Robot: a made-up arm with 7 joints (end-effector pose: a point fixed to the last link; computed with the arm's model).
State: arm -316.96 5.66 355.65 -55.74 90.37 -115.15 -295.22
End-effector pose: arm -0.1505 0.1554 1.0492 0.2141 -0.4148 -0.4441 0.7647
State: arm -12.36 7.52 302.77 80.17 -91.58 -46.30 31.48
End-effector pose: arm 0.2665 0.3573 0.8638 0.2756 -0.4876 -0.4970 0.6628
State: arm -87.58 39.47 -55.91 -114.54 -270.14 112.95 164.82
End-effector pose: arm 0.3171 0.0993 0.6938 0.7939 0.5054 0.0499 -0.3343
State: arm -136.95 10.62 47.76 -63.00 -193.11 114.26 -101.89
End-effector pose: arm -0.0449 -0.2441 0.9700 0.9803 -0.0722 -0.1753 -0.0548
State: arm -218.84 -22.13 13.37 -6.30 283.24 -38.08 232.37
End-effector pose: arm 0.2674 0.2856 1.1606 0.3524 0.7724 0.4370 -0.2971
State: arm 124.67 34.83 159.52 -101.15 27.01 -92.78 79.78
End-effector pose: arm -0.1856 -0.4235 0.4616 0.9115 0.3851 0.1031 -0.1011
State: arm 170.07 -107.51 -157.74 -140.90 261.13 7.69 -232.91
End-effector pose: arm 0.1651 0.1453 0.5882 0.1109 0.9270 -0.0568 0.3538
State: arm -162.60 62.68 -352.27 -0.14 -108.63 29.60 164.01
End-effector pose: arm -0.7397 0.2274 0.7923 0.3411 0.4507 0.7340 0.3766
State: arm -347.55 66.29 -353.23 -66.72 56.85 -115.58 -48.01
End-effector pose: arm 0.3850 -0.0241 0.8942 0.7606 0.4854 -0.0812 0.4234
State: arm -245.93 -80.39 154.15 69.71 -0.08 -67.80 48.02
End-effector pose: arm 0.1407 0.6924 0.1792 0.4603 0.6979 0.2851 -0.4688
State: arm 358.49 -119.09 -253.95 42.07 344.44 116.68 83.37
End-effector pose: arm -0.5368 -0.2875 -0.0014 0.2154 -0.8837 -0.0106 0.4154
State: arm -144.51 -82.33 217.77 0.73 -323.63 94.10 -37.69
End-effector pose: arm 0.6208 -0.5184 0.4775 0.5252 -0.0300 0.5991 0.6036
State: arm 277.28 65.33 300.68 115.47 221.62 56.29 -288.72
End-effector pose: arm -0.2759 0.3987 0.3575 0.1100 -0.6546 0.4203 -0.6187
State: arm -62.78 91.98 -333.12 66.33 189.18 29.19 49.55
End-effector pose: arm 0.4633 0.4815 0.0295 0.3347 -0.1534 -0.4183 0.8303
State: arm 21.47 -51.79 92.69 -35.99 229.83 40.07 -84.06
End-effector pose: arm -0.4549 0.4474 0.8865 0.2377 0.7724 0.4764 -0.3463
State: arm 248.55 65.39 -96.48 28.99 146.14 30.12 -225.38
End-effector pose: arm -0.4350 0.6505 0.7210 0.2937 0.6082 -0.4541 0.5810
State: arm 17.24 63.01 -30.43 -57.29 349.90 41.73 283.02
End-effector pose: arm 0.4321 -0.3279 0.9541 0.3614 -0.6189 -0.6820 0.1456
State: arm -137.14 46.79 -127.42 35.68 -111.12 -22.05 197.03
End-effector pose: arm -0.5032 0.1803 1.0189 0.4665 -0.0960 0.8742 0.0947
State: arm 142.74 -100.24 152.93 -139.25 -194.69 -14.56 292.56
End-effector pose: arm 0.2198 0.0102 0.6110 0.2615 -0.7740 0.5690 0.0937
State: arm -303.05 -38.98 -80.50 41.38 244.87 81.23 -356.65
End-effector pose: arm -0.0809 0.5204 0.9618 0.5492 0.0701 0.5989 -0.5786
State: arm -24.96 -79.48 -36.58 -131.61 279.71 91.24 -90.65
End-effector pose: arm -0.1795 -0.2375 0.1712 0.7603 0.4224 0.0887 0.4854
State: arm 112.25 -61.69 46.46 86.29 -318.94 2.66 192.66
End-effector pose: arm -0.2052 0.3924 0.8612 0.0099 0.8946 0.0042 0.4468
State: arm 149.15 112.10 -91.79 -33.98 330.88 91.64 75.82
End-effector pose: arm -0.7175 -0.2301 0.1004 0.5447 -0.6753 0.4389 0.2338
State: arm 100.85 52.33 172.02 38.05 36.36 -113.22 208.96
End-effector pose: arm -0.1540 -0.4723 0.9710 0.6924 -0.0514 0.4339 0.5742
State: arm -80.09 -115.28 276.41 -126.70 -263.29 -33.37 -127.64
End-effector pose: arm 0.3182 -0.2164 0.2398 0.4757 0.5606 0.0120 -0.6777
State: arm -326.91 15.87 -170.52 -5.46 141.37 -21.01 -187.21
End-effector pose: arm 0.2070 -0.1608 1.2230 0.0336 -0.0097 0.9951 0.0920
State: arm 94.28 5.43 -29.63 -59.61 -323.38 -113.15 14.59
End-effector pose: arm -0.1343 0.2417 0.9882 0.5339 -0.1104 -0.2936 0.7853
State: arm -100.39 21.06 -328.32 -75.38 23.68 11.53 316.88
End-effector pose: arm -0.1589 -0.1629 1.0473 0.1222 -0.6087 -0.6877 -0.3762
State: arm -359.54 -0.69 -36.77 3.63 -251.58 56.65 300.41
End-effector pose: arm 0.0346 -0.0643 1.2377 0.4145 -0.8790 0.1081 0.2093
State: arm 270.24 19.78 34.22 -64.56 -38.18 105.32 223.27
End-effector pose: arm -0.1704 0.0072 1.0686 0.0109 -0.1276 0.7853 -0.6057
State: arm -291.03 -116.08 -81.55 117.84 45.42 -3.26 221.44
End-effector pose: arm 0.2454 0.3696 0.3311 0.0913 0.7883 -0.1218 -0.5962
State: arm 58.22 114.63 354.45 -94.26 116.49 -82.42 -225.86
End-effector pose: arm 0.2956 -0.4875 0.5367 0.3679 -0.5983 -0.4070 0.5840
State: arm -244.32 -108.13 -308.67 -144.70 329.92 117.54 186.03
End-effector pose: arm 0.2289 0.0650 0.1902 0.6399 0.5795 -0.3078 -0.3999
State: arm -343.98 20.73 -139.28 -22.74 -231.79 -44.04 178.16
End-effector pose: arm 0.3308 -0.2206 1.1422 0.0894 0.1178 0.9761 0.1590
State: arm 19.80 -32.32 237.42 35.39 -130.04 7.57 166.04
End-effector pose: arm -0.4413 0.3653 0.9969 0.4698 0.7522 0.4483 0.1117
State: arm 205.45 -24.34 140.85 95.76 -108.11 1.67 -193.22
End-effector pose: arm 0.5518 0.0458 0.6156 0.4241 0.5403 -0.1047 -0.7192
